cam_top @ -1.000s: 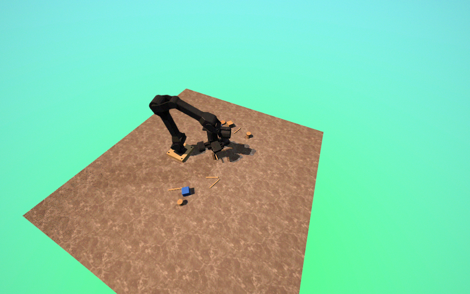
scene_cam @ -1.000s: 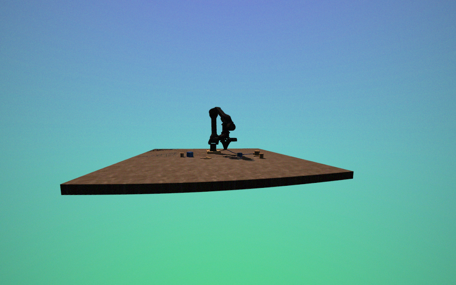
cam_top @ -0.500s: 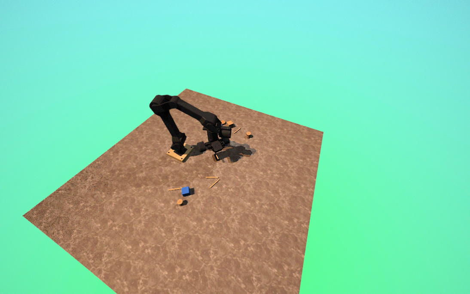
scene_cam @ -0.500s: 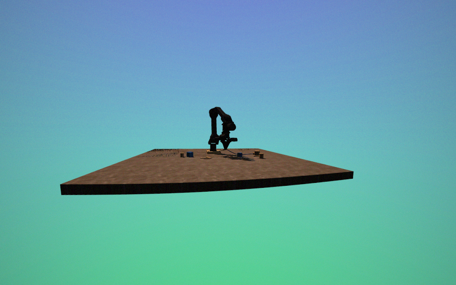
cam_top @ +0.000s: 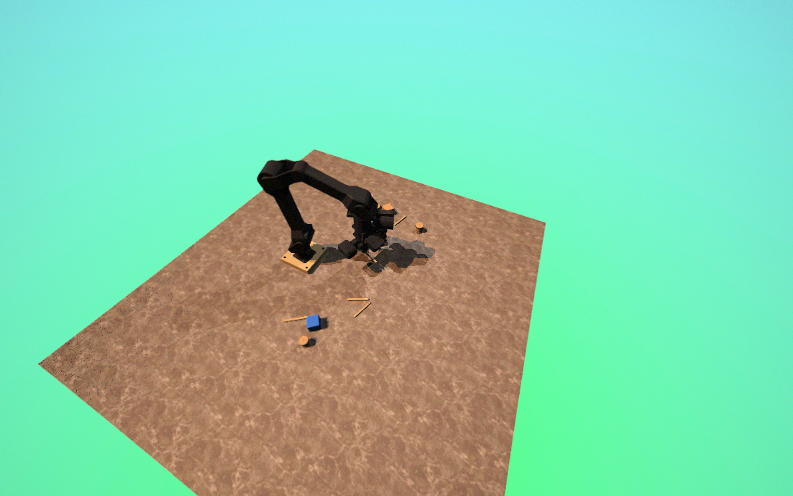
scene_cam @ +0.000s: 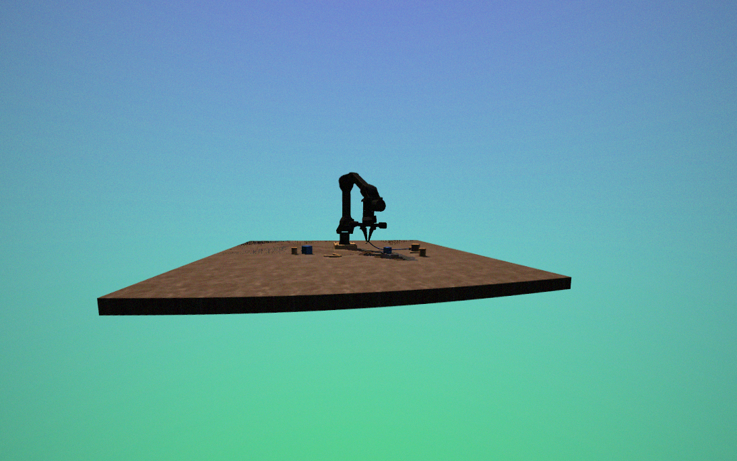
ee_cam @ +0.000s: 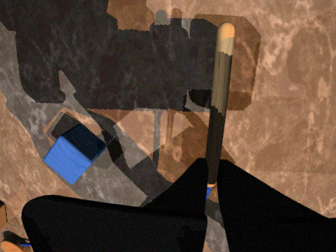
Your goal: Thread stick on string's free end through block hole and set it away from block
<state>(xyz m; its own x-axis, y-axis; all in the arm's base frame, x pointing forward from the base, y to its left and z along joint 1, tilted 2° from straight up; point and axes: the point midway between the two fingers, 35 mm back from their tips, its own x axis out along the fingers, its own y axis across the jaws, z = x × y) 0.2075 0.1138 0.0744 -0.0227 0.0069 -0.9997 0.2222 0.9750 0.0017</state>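
My gripper tip is 100 mm to the right of the blue block and 40 mm above it. From my gripper tip the other things lie so: round wooden button (270 mm to the left, 130 mm behind, 50 mm below); then small wooden cylinder (250 mm to the left, 110 mm ahead, 40 mm below).
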